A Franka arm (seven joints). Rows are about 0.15 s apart.
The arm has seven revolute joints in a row. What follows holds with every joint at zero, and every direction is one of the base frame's.
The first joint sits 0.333 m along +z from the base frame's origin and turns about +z.
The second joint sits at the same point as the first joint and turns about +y.
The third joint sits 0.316 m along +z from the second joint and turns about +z.
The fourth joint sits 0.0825 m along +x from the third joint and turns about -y.
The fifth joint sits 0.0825 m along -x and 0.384 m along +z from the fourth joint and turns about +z.
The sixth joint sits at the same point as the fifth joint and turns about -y.
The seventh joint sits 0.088 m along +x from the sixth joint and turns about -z.
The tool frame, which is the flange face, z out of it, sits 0.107 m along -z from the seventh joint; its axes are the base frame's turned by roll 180, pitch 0 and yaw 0 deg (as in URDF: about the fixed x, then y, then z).
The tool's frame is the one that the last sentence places.
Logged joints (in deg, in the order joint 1, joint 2, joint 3, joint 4, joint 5, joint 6, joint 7), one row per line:
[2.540, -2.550, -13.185, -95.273, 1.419, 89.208, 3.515]
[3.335, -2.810, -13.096, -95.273, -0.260, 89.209, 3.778]
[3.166, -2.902, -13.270, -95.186, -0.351, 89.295, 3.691]
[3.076, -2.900, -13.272, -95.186, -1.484, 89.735, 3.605]
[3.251, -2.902, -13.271, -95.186, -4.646, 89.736, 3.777]
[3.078, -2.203, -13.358, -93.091, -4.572, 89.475, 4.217]
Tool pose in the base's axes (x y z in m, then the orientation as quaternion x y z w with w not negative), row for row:
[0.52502, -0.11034, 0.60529, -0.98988, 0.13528, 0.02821, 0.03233]
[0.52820, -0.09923, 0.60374, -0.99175, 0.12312, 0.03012, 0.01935]
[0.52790, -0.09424, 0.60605, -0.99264, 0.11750, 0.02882, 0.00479]
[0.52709, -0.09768, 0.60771, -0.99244, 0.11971, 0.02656, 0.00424]
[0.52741, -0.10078, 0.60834, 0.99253, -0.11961, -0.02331, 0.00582]
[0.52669, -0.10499, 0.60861, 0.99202, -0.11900, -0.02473, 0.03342]
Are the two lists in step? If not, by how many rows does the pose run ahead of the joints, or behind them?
The pose runs 1 row behind the joints: the pose in row i belongs to the joints in row i - 1.
